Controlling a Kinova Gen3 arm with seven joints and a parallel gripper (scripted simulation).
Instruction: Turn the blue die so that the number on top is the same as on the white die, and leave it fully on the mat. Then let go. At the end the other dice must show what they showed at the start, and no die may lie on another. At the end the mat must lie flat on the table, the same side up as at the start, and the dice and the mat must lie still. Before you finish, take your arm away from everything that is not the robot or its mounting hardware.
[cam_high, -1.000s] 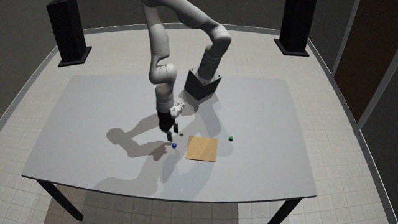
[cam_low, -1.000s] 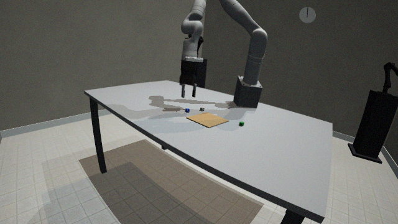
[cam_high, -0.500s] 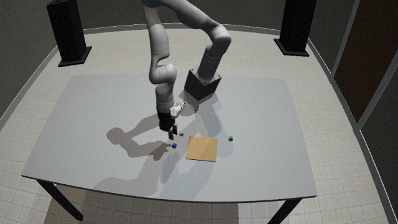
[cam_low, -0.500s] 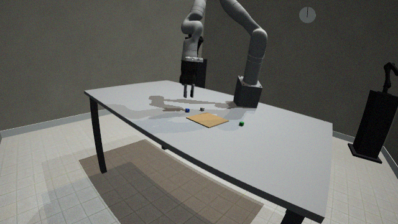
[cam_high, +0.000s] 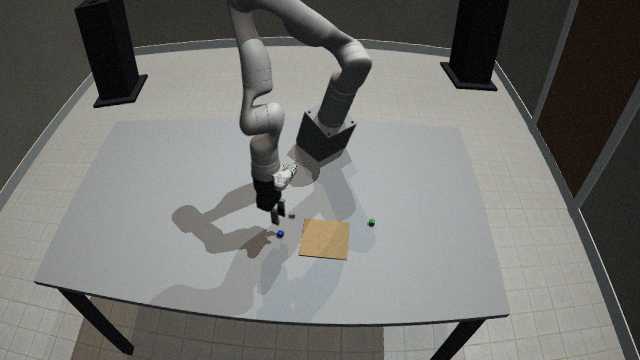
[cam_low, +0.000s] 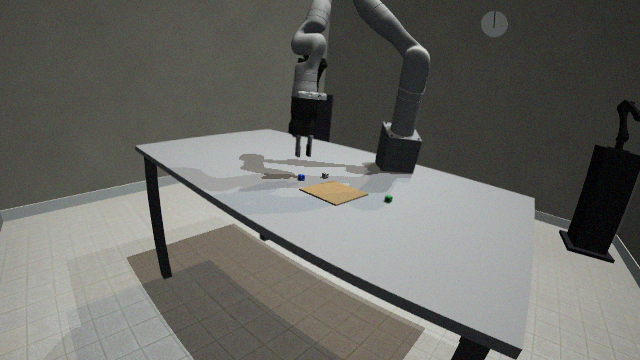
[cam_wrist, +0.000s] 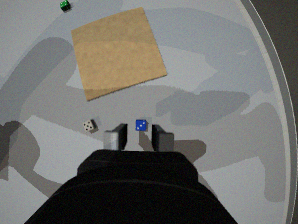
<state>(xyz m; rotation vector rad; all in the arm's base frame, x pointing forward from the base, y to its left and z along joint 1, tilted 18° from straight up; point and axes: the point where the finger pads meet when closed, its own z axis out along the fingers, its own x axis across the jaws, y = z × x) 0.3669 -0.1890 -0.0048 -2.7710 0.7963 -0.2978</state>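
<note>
Now: the blue die 80 mm below my hand. From my hand the other things lie so: white die: 70 mm behind, 40 mm to the left, 80 mm below; then green die: 20 mm behind, 280 mm to the left, 80 mm below; then tan mat: 20 mm ahead, 130 mm to the left, 90 mm below.
</note>
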